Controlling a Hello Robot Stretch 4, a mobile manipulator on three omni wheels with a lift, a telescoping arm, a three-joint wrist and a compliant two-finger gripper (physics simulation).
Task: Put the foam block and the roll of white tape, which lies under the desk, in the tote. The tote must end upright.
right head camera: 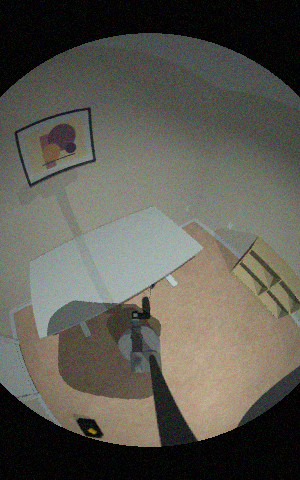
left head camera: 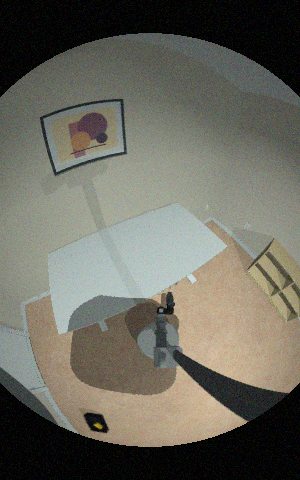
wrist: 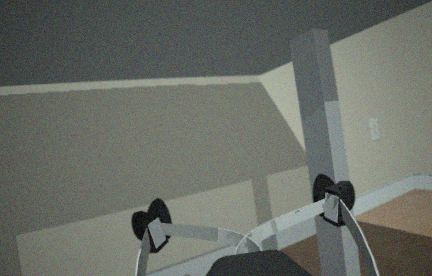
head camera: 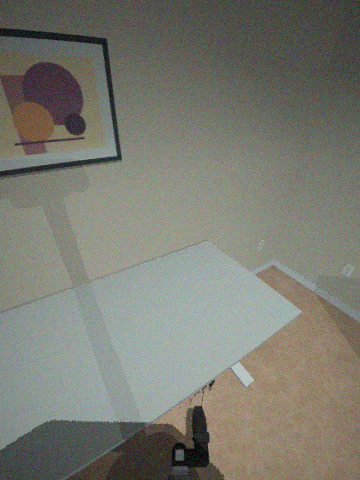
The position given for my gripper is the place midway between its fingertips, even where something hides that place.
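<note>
Here is my gripper [wrist: 240, 203]. I see a white desk [head camera: 94, 365], and the white desk is also visible in the right head camera view [right head camera: 83, 277] and in the left head camera view [left head camera: 97, 276]. There is a framed picture [head camera: 65, 115] too, and the framed picture also shows in the left head camera view [left head camera: 78, 134].
</note>
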